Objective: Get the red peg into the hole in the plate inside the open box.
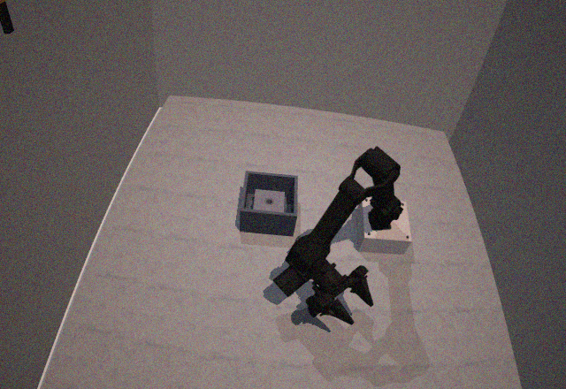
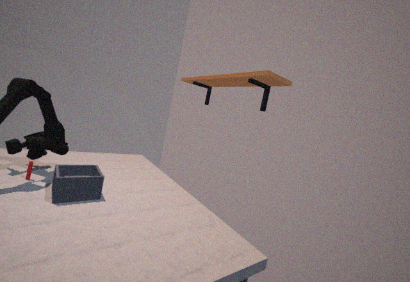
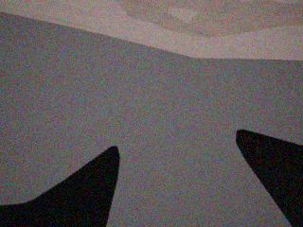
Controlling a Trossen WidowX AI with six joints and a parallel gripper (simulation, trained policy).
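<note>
Now: gripper tip 5 cm short of the red peg, 22 cm to the left of it and 9 cm above it. The rest, counted from my gripper tip: dark grey box (20 cm ahead, 41 cm to the right, 10 cm below); grey plate (20 cm ahead, 41 cm to the right, 8 cm below).
</note>
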